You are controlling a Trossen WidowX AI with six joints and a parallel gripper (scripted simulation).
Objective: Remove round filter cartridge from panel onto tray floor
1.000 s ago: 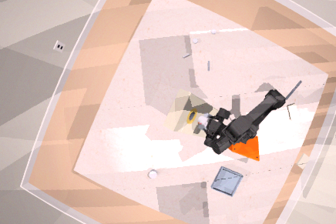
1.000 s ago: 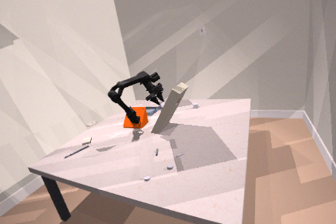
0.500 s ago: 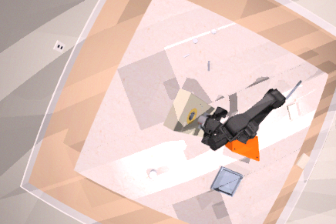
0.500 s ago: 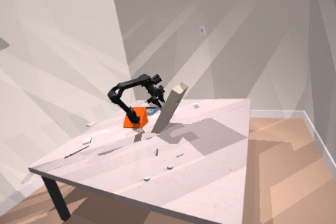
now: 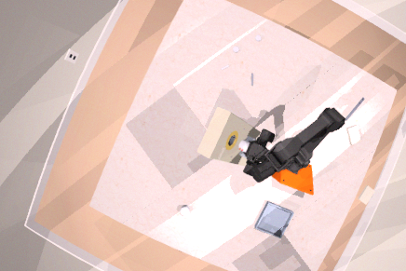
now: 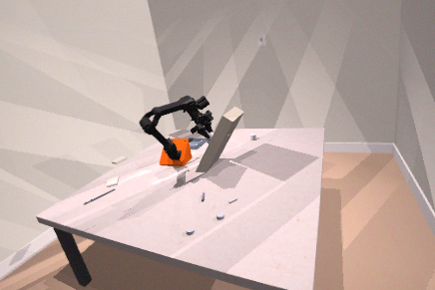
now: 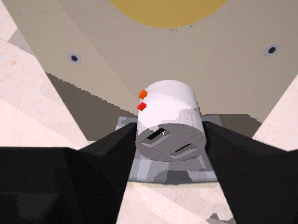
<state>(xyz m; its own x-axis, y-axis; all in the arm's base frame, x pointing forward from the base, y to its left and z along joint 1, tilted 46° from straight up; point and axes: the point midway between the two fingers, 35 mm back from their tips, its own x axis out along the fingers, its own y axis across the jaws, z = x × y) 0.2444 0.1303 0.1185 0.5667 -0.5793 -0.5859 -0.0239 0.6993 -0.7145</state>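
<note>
Right now my gripper tip is 40 mm short of the beige service panel and 20 mm above it. Also, from my gripper tip: grey-blue tray 340 mm behind, 280 mm to the left, 170 mm below; white round cartridge right at my gripper tip.
</note>
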